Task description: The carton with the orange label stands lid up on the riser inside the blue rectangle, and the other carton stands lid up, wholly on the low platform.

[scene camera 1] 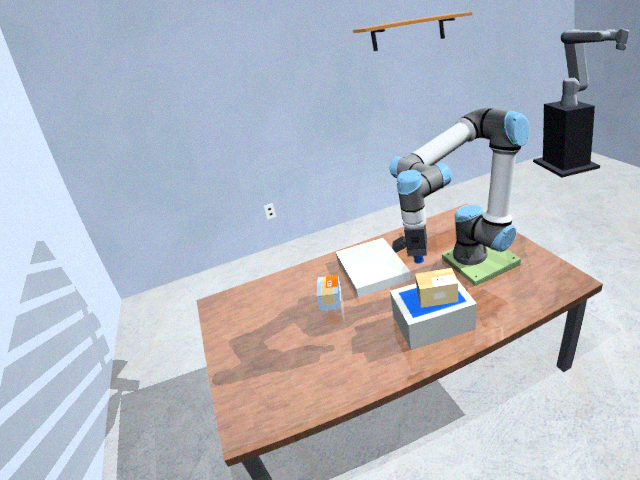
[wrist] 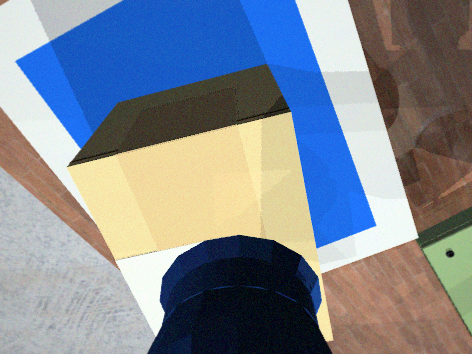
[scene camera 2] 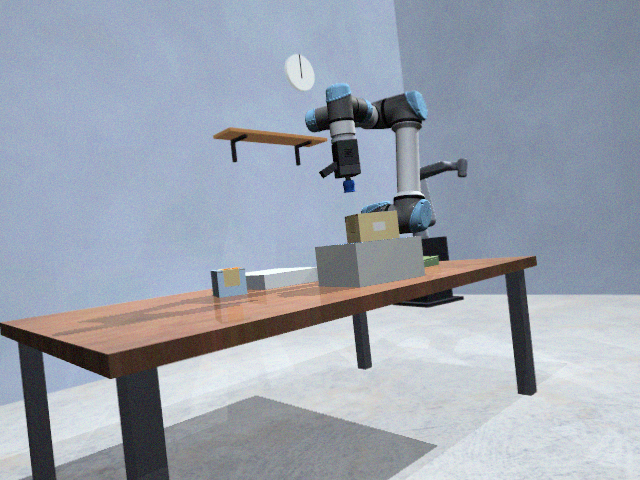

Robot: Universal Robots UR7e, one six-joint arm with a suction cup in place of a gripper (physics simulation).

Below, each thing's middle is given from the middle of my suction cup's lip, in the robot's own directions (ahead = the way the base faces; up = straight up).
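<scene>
My suction cup: 23 cm above, 3 cm past and 2 cm to the right of grey riser (scene camera 2: pixel 361 264). From my suction cup: low white platform (scene camera 1: pixel 373 266), 26 cm below, 9 cm ahead, 41 cm to the right; carton with orange label (scene camera 2: pixel 226 282), 25 cm below, 31 cm ahead, 27 cm to the right.
</scene>
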